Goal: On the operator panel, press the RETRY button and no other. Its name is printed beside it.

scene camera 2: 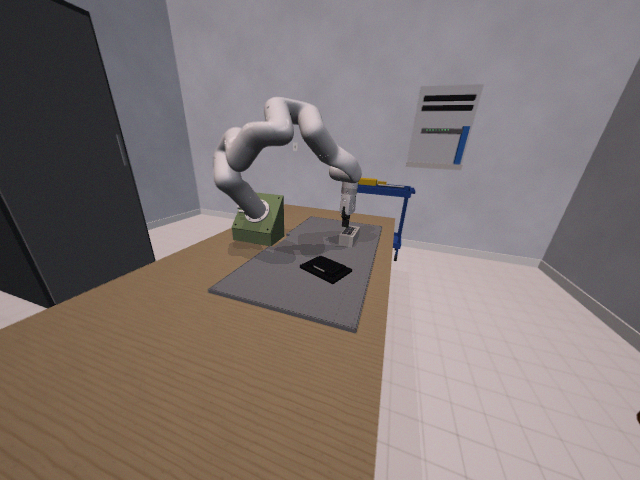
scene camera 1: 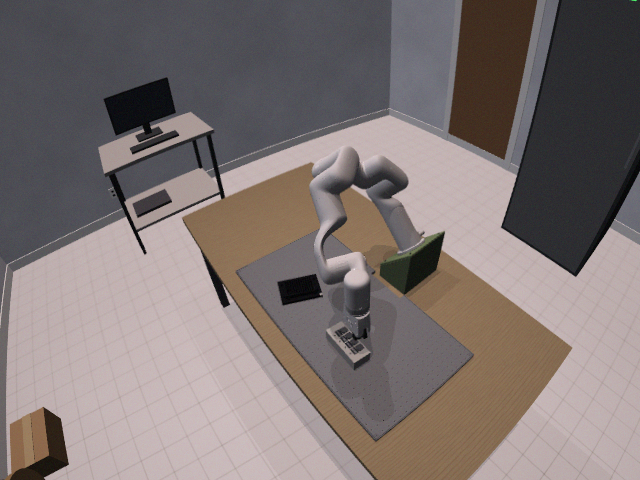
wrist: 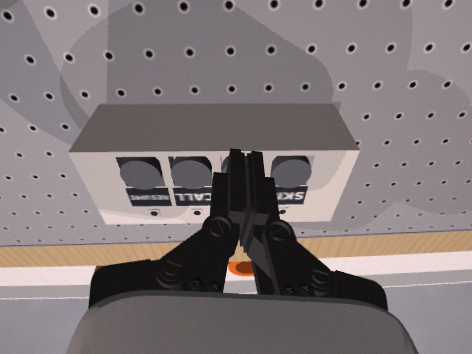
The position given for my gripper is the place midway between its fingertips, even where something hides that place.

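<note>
The wrist camera gives me my gripper (wrist: 241, 169). It also lets me see a call button (wrist: 191, 172) and a resume button (wrist: 144, 173), and there is a skip button (wrist: 288, 171) as well.
</note>
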